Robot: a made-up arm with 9 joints. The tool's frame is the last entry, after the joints. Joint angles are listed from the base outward.
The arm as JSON. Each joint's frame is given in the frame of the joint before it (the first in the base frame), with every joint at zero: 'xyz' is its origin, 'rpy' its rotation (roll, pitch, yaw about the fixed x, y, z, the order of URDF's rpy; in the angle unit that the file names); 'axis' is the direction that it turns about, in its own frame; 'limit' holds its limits. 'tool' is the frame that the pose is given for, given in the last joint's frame.
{
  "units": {
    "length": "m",
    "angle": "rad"
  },
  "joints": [
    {
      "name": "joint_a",
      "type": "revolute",
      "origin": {
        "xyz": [
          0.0,
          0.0,
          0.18
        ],
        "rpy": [
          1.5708,
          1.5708,
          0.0
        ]
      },
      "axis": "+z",
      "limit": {
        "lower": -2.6,
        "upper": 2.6
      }
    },
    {
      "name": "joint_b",
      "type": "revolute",
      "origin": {
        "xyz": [
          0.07,
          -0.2,
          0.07
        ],
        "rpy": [
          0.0,
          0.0,
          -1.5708
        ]
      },
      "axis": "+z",
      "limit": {
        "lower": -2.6,
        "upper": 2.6
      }
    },
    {
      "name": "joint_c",
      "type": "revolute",
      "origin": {
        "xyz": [
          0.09,
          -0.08,
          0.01
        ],
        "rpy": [
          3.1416,
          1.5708,
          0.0
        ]
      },
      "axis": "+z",
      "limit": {
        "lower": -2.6,
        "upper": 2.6
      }
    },
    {
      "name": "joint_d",
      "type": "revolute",
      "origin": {
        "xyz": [
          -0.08,
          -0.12,
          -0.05
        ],
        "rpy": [
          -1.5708,
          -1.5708,
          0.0
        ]
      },
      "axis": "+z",
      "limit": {
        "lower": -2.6,
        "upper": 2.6
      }
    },
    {
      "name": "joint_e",
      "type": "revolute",
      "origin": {
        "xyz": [
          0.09,
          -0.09,
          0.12
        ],
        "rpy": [
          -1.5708,
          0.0,
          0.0
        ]
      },
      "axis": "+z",
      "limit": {
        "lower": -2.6,
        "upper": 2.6
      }
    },
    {
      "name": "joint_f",
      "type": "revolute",
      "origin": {
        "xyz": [
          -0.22,
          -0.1,
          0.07
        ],
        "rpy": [
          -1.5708,
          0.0,
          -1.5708
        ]
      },
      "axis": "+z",
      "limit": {
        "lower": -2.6,
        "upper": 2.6
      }
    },
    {
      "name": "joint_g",
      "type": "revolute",
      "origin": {
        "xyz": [
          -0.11,
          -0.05,
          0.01
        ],
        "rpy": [
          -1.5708,
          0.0,
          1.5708
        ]
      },
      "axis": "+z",
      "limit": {
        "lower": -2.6,
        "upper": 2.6
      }
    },
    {
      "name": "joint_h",
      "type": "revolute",
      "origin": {
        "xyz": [
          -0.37,
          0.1,
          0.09
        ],
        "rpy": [
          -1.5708,
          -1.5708,
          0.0
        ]
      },
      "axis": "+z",
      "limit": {
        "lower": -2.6,
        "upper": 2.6
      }
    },
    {
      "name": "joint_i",
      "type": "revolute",
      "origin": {
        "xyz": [
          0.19,
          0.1,
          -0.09
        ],
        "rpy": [
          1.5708,
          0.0,
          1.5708
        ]
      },
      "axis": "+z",
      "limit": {
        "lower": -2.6,
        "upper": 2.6
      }
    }
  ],
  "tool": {
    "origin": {
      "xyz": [
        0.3,
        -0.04,
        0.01
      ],
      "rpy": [
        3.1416,
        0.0,
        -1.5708
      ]
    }
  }
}
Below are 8 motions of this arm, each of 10 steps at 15 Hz.
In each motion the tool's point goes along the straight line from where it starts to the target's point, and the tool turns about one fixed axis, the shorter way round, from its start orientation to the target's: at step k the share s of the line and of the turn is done. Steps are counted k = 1, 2, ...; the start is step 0. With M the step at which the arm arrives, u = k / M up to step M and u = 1 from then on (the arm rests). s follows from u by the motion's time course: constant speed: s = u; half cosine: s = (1 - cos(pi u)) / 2; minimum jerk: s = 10 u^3 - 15 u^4 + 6 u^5.
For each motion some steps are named. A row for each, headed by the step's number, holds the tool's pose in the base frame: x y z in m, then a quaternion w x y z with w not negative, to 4 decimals.
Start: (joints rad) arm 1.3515 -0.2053 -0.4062 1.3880 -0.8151 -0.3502 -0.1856 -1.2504 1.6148
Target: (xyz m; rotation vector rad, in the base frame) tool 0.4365 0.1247 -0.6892 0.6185 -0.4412 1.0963
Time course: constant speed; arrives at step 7
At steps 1, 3, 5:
1: 0.3806 -0.3306 -0.6903 0.9575 0.1144 -0.1912 0.1834
3: 0.3992 -0.1788 -0.6900 0.9169 0.1755 -0.1994 0.2980
5: 0.4179 -0.0271 -0.6896 0.8593 0.2333 -0.2039 0.4070

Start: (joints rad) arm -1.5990 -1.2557 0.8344 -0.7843 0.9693 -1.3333 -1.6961 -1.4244 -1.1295
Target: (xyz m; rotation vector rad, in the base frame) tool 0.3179 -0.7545 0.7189 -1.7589 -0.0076 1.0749
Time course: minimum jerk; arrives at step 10
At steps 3, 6, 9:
3: 0.7434 -0.4706 0.2575 0.4171 -0.5058 0.0712 0.7517
6: 0.4793 -0.6468 0.5439 0.4864 -0.6582 0.0256 0.5740
9: 0.3223 -0.7516 0.7142 0.5136 -0.7300 -0.0024 0.4508

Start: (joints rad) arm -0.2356 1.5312 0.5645 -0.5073 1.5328 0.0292 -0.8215 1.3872 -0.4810
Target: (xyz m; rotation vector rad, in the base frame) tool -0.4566 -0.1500 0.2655 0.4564 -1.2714 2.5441
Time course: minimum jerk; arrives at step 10
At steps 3, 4, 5, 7, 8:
3: -0.3782 -0.1957 0.4085 0.5894 -0.2173 -0.3081 0.7145
4: -0.3927 -0.1873 0.3821 0.5177 -0.1504 -0.3435 0.7691
5: -0.4098 -0.1773 0.3509 0.4237 -0.0687 -0.3791 0.8198
7: -0.4413 -0.1589 0.2934 0.2301 0.0844 -0.4252 0.8713
8: -0.4512 -0.1532 0.2754 0.1660 0.1315 -0.4340 0.8757

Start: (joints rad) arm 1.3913 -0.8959 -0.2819 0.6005 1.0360 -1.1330 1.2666 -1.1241 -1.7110
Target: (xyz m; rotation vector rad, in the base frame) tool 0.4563 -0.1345 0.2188 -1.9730 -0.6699 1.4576
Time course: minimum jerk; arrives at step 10
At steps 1, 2, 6, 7, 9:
1: 0.3815 -0.3303 -0.0506 0.5742 -0.4143 -0.0203 0.7059
2: 0.3853 -0.3206 -0.0372 0.5634 -0.4340 -0.0325 0.7022
6: 0.4324 -0.1972 0.1325 0.3969 -0.6547 -0.1821 0.6170
7: 0.4440 -0.1667 0.1745 0.3485 -0.6993 -0.2167 0.5853
9: 0.4557 -0.1362 0.2165 0.2978 -0.7393 -0.2499 0.5498

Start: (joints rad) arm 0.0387 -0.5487 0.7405 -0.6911 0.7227 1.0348 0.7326 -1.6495 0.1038
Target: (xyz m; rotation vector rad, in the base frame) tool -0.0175 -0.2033 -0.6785 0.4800 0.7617 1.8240
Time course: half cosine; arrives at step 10
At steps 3, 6, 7, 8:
3: 0.3815 0.0128 -0.1092 0.3461 -0.3092 0.1089 0.8791
6: 0.1562 -0.1092 -0.4307 0.4679 -0.0232 0.2373 0.8510
7: 0.0861 -0.1472 -0.5307 0.4954 0.0678 0.2724 0.8221
8: 0.0305 -0.1773 -0.6100 0.5133 0.1395 0.2980 0.7926

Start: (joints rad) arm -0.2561 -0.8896 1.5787 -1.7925 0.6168 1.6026 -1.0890 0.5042 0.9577
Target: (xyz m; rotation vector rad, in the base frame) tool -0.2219 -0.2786 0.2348 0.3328 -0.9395 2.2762
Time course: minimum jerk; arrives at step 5
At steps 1, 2, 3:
1: -0.0423 -0.2328 0.1289 0.2272 0.0757 -0.2085 0.9483
2: -0.0918 -0.2454 0.1581 0.2546 0.0901 -0.2507 0.9296
3: -0.1614 -0.2632 0.1991 0.2917 0.1100 -0.3089 0.8986

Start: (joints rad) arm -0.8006 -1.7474 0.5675 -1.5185 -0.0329 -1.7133 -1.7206 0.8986 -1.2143
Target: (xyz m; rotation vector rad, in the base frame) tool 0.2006 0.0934 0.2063 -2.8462 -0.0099 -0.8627
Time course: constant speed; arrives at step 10
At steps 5, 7, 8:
5: 0.1772 0.1315 0.3528 0.2476 -0.9378 -0.1844 -0.1590
7: 0.1865 0.1163 0.2942 0.1836 -0.9530 -0.1129 -0.2131
8: 0.1912 0.1086 0.2649 0.1507 -0.9561 -0.0766 -0.2392

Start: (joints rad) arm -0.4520 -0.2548 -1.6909 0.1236 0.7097 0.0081 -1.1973 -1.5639 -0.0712
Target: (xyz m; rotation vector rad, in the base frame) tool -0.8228 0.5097 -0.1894 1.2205 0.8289 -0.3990
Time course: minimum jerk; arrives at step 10
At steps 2, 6, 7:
2: -0.9508 0.0287 0.7318 0.5448 0.0724 0.7670 -0.3312
6: -0.8659 0.3476 0.1210 0.6965 0.4088 0.5366 -0.2446
7: -0.8450 0.4264 -0.0299 0.7135 0.4818 0.4611 -0.2149

